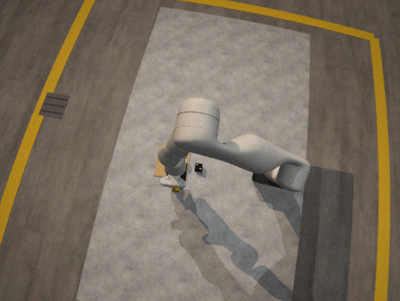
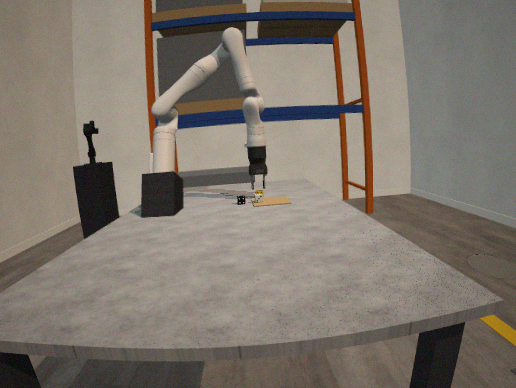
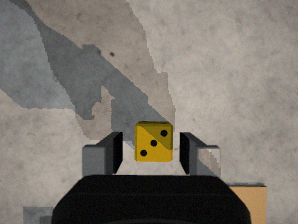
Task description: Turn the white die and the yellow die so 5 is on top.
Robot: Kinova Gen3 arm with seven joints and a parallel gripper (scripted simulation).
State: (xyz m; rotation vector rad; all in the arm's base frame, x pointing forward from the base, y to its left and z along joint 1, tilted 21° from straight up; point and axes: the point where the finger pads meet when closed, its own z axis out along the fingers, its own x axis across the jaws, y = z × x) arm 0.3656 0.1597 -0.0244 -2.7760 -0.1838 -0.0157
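Now: the yellow die 40 mm below my hand. From my hand the other things lie so: white die 110 mm to the right, 40 mm below; then tan mat 110 mm to the right, 50 mm below, 50 mm ahead; then black die 110 mm to the right, 70 mm behind, 40 mm below.
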